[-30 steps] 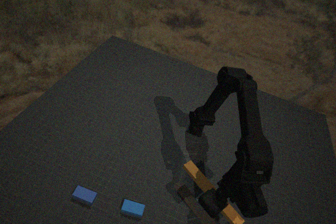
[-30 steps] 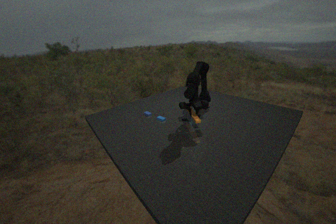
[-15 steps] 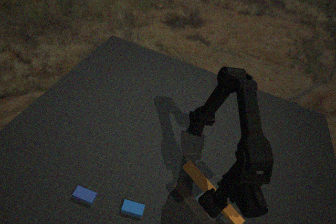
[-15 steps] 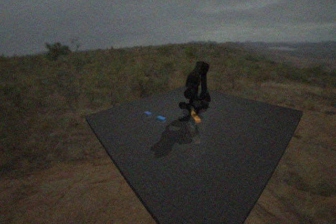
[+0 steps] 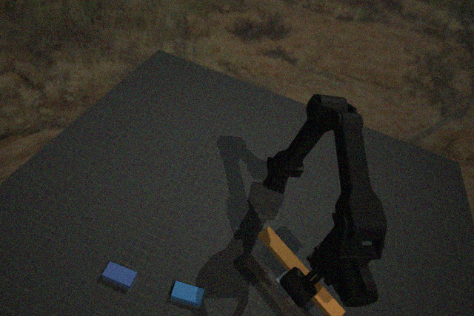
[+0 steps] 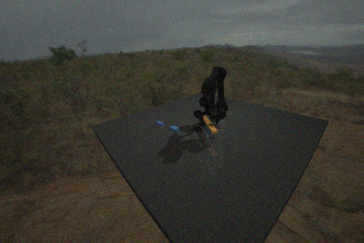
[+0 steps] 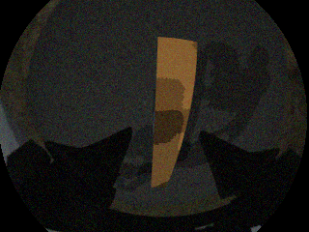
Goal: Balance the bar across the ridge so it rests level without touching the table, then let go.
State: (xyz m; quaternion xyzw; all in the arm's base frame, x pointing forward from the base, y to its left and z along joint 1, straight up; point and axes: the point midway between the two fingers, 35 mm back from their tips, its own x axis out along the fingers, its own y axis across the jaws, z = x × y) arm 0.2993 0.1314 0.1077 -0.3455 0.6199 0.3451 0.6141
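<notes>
Right now the orange bar is 2 cm to the right of my gripper tip and 1 cm behind it.
</notes>
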